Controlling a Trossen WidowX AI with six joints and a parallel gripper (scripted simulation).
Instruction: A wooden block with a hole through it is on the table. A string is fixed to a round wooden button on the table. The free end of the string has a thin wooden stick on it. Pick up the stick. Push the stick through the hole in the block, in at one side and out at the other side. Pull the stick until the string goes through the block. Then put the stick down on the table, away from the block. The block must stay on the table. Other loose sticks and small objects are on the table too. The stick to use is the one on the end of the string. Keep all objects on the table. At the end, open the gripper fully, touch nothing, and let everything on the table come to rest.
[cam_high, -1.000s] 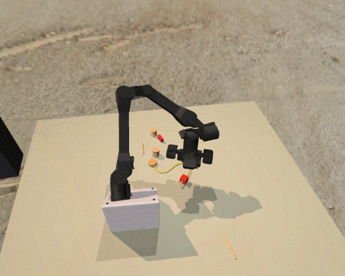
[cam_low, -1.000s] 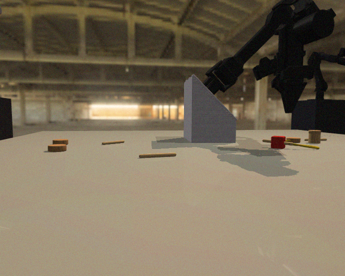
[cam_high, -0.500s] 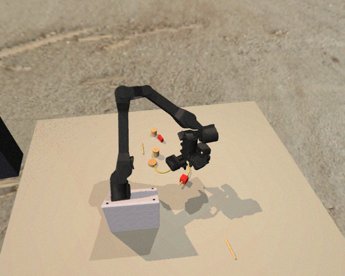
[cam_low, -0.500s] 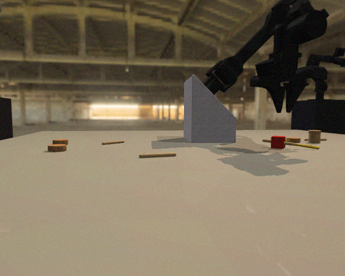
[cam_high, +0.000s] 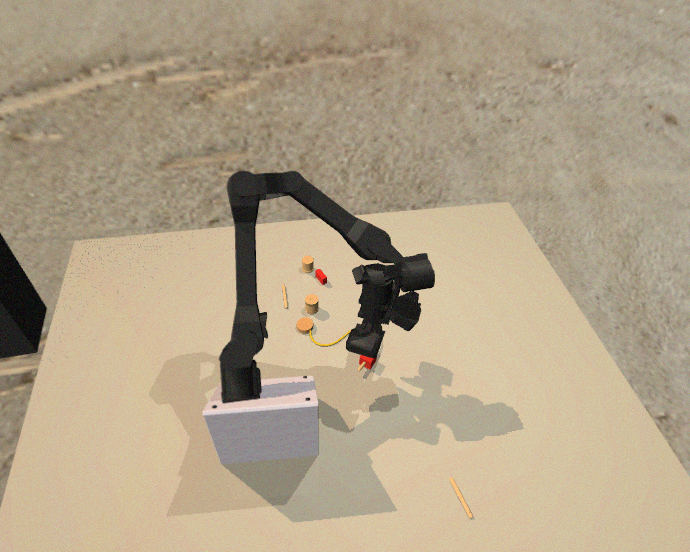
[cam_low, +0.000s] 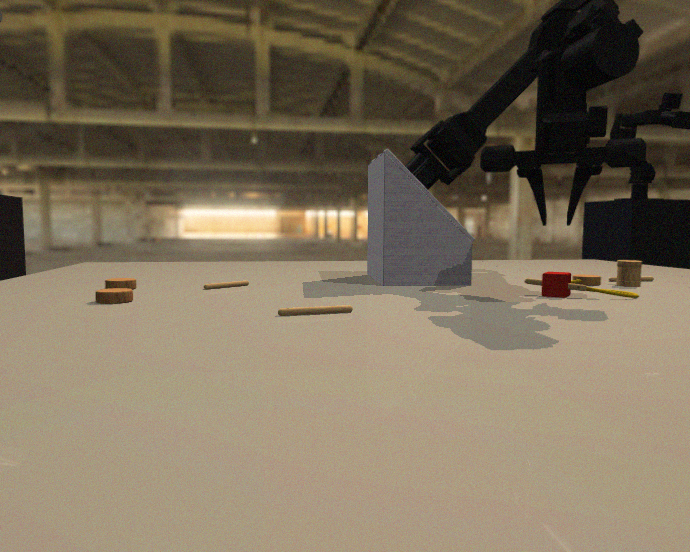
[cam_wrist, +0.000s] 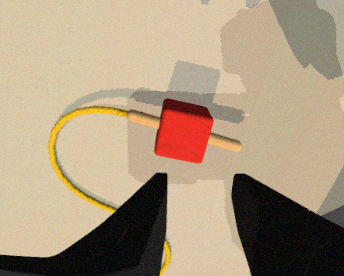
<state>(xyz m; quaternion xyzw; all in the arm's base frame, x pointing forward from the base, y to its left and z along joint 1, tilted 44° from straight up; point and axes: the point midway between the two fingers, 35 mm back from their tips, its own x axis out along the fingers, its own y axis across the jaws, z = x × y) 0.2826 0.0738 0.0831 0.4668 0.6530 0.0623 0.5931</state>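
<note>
The red cube lies 80 mm below my gripper tip. Also, from my gripper tip: round wooden button (120 mm behind, 130 mm to the left, 80 mm below).
</note>
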